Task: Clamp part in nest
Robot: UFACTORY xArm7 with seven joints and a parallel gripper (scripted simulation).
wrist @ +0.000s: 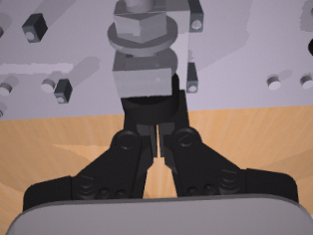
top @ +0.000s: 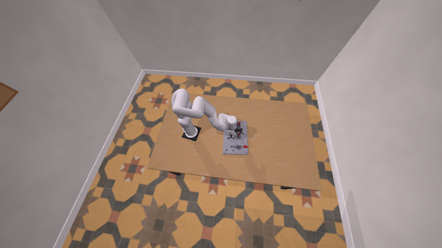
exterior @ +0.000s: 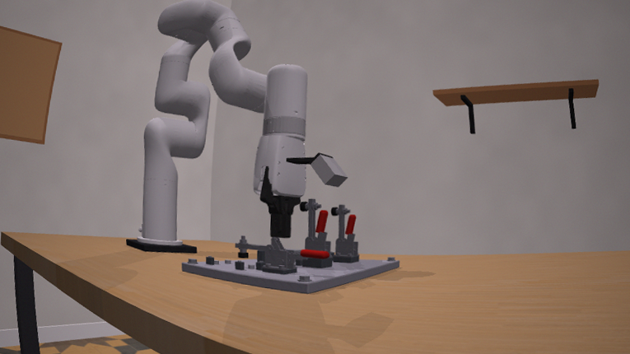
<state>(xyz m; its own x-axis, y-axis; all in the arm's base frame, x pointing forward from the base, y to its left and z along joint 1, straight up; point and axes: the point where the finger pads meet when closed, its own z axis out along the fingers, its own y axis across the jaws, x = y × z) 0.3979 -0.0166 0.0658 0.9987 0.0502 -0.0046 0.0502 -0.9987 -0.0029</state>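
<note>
Right now the part is 5 cm below my hand. Round my hand: grey fixture plate (7 cm below, 4 cm ahead); toggle clamp (11 cm to the right, 8 cm ahead, 4 cm below).
</note>
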